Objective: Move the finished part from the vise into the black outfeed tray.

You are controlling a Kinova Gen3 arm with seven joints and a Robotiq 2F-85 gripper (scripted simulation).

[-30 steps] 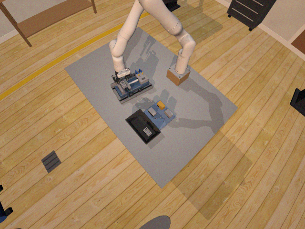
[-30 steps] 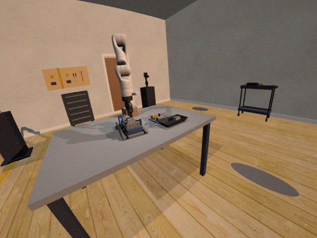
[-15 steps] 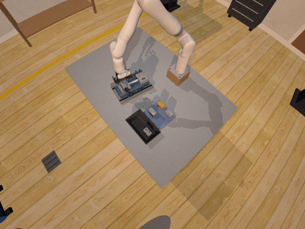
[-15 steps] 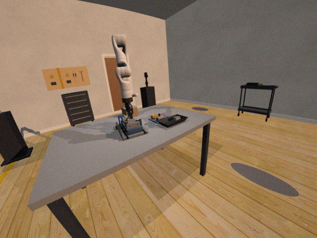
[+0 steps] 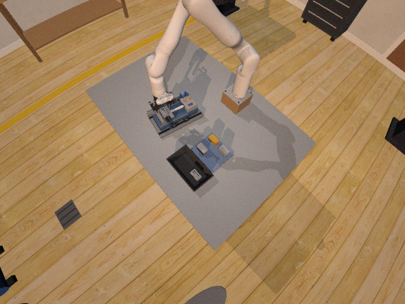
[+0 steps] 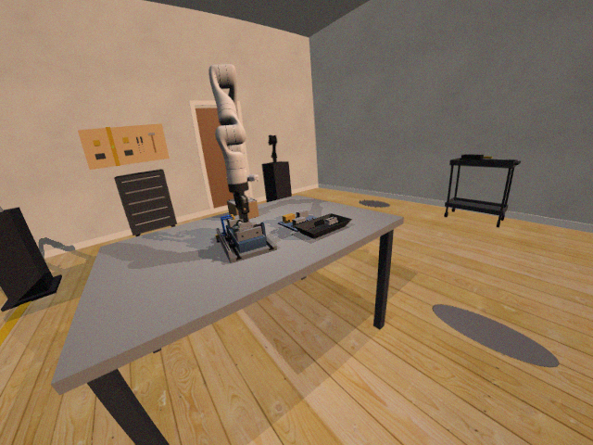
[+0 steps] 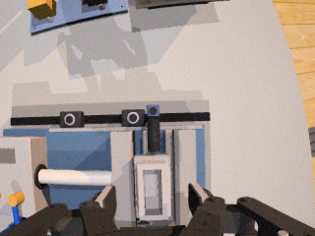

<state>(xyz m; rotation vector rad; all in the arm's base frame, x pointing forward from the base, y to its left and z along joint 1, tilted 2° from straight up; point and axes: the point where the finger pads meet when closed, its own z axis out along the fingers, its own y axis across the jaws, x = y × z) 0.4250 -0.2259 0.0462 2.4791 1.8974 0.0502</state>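
The screw rod is 8 cm behind my hand, 6 cm below it and 3 cm to the left of it. From my hand the other things lie so: blank (30 cm to the left, 11 cm below, 1 cm behind); blue fixture plate (35 cm to the left, 13 cm below, 4 cm behind); orange block (31 cm to the left, 11 cm below, 10 cm behind).
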